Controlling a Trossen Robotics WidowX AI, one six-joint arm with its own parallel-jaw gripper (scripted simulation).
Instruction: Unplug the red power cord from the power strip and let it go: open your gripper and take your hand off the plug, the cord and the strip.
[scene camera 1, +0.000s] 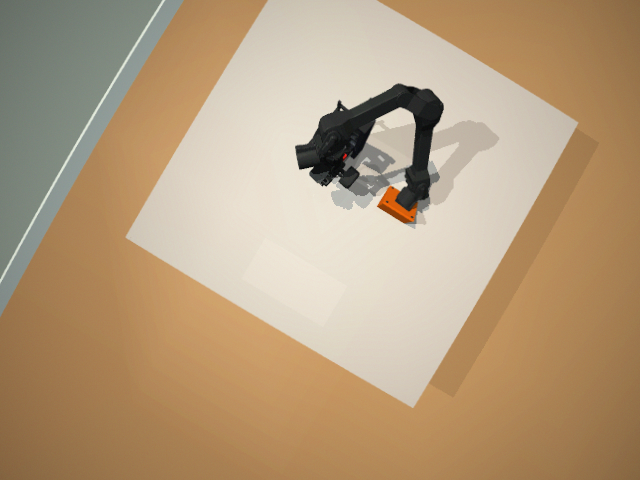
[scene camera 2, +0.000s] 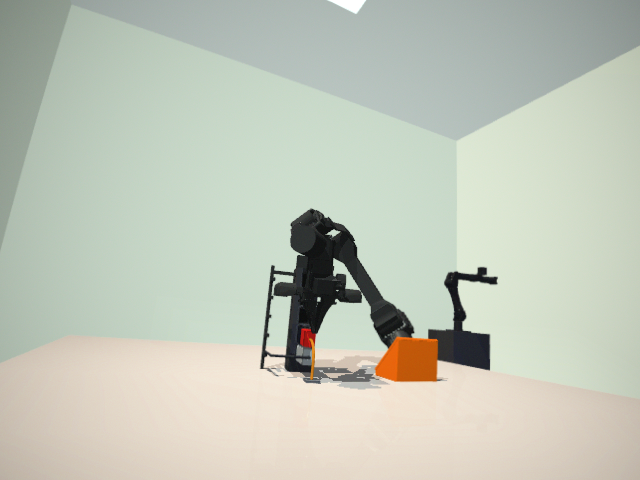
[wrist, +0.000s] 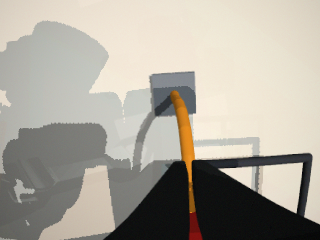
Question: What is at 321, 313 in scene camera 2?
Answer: My gripper.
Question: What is my gripper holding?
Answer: Nothing.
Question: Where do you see my gripper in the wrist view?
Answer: At 188, 171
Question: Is my gripper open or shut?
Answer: Shut.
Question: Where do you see my gripper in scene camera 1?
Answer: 330, 169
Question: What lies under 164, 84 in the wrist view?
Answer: An anchor.
